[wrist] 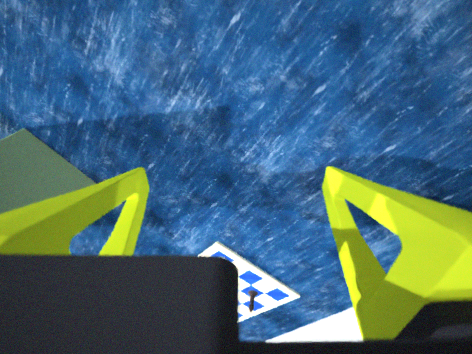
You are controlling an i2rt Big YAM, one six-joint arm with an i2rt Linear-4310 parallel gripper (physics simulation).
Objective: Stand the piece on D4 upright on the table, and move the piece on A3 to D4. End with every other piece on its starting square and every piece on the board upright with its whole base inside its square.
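Frame: origin at the arm's base, x left, y down, z back, level; millimetres.
Where they show: gripper, fingertip midpoint: (235, 177).
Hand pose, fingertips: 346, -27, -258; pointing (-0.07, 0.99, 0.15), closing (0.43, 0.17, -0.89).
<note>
After its pixels a point has its place, as x, y, z.
My gripper (235, 177) @(346, -27, -258) is open, its two yellow-green fingers wide apart with nothing between them. Part of the blue and white checkered board (295, 296) @(3, 158, -529) shows at the bottom centre, below and beyond the fingertips; the dark gripper body hides the rest of it. One small dark piece (252, 299) @(-41, 140, -452) shows on the board near its right corner; it is too small to tell its kind or square. The pieces on D4 and A3 cannot be made out.
A blue, white-streaked surface (250, 75) @(346, 164, -242) fills most of the view. A grey-green flat panel (35, 170) @(90, 116, -18) shows at the left, partly behind the left finger. A white flat shape (325, 330) shows at the bottom right, beside the right finger.
</note>
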